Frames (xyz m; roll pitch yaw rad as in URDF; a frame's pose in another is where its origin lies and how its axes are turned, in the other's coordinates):
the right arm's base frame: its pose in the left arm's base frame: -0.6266 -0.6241 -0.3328 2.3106 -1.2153 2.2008
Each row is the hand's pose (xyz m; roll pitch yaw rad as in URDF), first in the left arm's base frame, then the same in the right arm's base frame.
Working: the left arm's base frame: its pose in the right arm's base frame: 0.3590 0.5812 0.6528 1.8140 -0.2264 1.7828

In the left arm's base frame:
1: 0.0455 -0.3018 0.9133 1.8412 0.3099 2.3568
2: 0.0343 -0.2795 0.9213 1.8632 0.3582 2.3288
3: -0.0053 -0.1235 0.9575 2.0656 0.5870 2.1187
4: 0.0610 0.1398 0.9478 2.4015 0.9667 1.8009
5: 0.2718 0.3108 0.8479 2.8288 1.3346 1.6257
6: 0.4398 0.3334 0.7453 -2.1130 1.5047 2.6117
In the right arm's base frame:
1: 1.1210 0.9083 0.1633 0.1884 -0.5906 -1.5207
2: 1.1371 0.8961 0.1800 0.2518 -0.6200 -1.5774
3: 1.2230 0.8423 0.3102 0.7616 -0.7822 -1.9016
4: 1.2744 0.8603 0.5764 1.7608 -0.7575 -2.5172
5: 1.1856 1.0076 0.8089 2.5152 -0.4626 -2.7996
6: 1.0613 1.1376 0.8920 2.8803 -0.2557 -2.8086

